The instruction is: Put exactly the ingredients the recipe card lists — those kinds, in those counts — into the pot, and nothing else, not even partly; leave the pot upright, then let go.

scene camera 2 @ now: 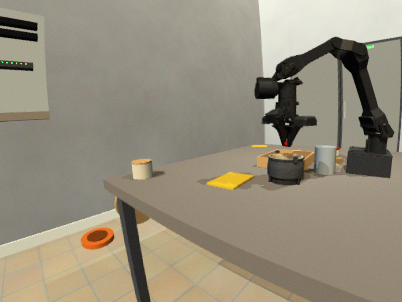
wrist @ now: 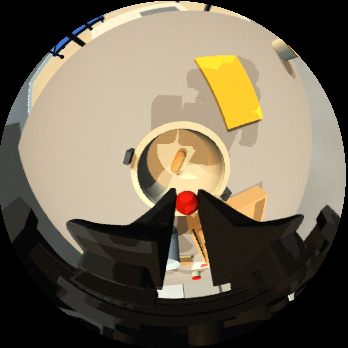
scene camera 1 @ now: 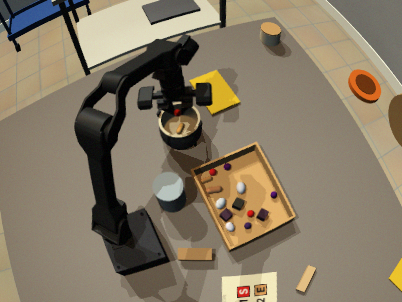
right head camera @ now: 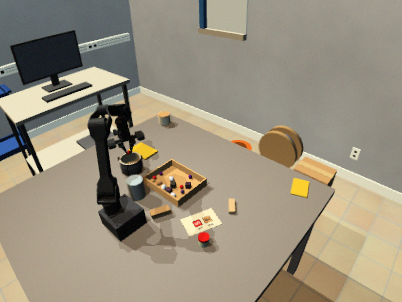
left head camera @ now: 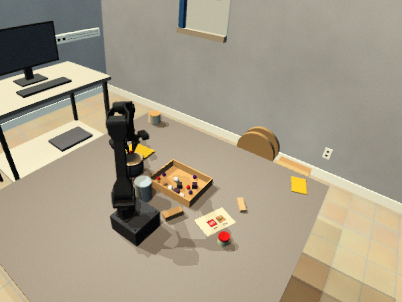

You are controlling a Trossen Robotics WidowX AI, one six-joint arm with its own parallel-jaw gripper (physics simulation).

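Pixels of known places: gripper, between the fingertips: (scene camera 2: 286, 146) (wrist: 185, 192) (scene camera 1: 178, 113) (right head camera: 129, 153) (left head camera: 131, 153); arm's base, origin of its link: (scene camera 2: 375, 152) (scene camera 1: 119, 235) (right head camera: 113, 210) (left head camera: 126, 214).
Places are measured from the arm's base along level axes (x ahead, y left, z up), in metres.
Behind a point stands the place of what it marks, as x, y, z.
Note:
My gripper (wrist: 185, 192) {0.264, 0.257, 0.036} (scene camera 2: 286, 144) {0.264, 0.257, 0.036} is shut on a red ball (scene camera 1: 177, 112) {0.261, 0.250, 0.053} and holds it above the near part of the pot's opening. The black pot (scene camera 2: 285, 169) {0.244, 0.315, -0.027} (scene camera 1: 181, 139) {0.251, 0.204, -0.010} stands upright, with one orange-brown peg (wrist: 178, 161) {0.266, 0.262, -0.043} (scene camera 1: 180, 128) {0.265, 0.257, -0.044} lying inside. The wooden tray (scene camera 1: 263, 237) {0.356, -0.122, -0.077} (left head camera: 199, 198) {0.331, -0.123, -0.079} holds red balls, dark purple balls, white egg-like pieces, dark cubes and two brown pegs (scene camera 1: 214, 189) {0.285, 0.055, -0.058}. The recipe card (scene camera 1: 231, 283) {0.226, -0.218, -0.080} (left head camera: 202, 223) {0.218, -0.226, -0.080} shows a red S symbol and an orange-brown E symbol; a 1 stands by the S and a 2 by the E in scene camera 1.
A grey cylinder (scene camera 1: 169, 192) {0.169, 0.062, 0.019} stands between the arm base and the tray. A yellow sheet (wrist: 231, 92) {0.403, 0.353, -0.073} lies beside the pot. Wooden blocks (scene camera 1: 195, 254) {0.169, -0.102, -0.051} (scene camera 1: 306, 279) {0.419, -0.308, -0.065} and a red-topped jar (left head camera: 223, 238) {0.177, -0.353, -0.038} are near the card. A tan-topped jar (scene camera 1: 270, 34) {0.705, 0.507, -0.015} stands near the far edge.

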